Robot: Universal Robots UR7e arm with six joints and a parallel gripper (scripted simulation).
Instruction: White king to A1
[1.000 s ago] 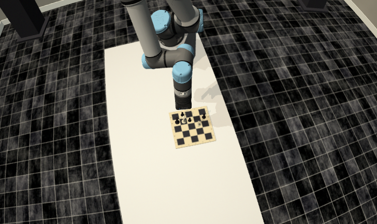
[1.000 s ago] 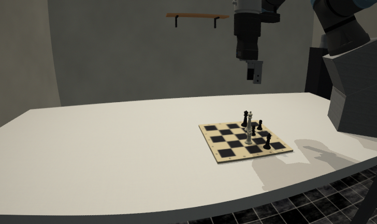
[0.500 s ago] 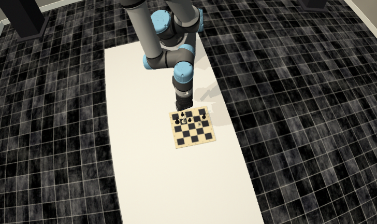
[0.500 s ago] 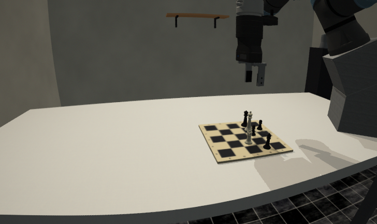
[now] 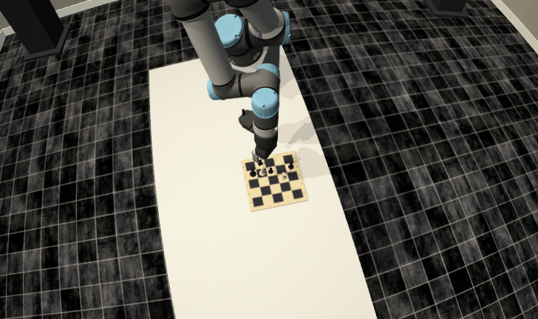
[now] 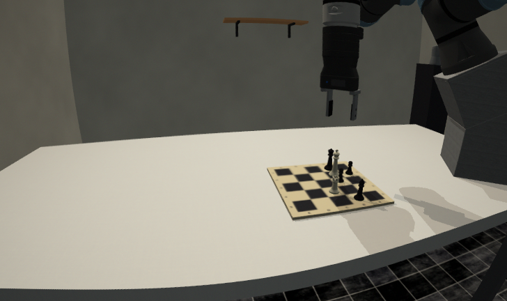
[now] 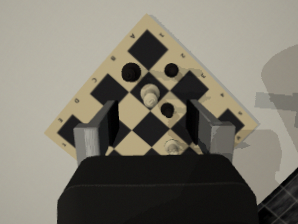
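Now: hand 120 mm above the white king. From my hand the other things lie so: chessboard: 160 mm below, 40 mm to the left, 40 mm ahead.
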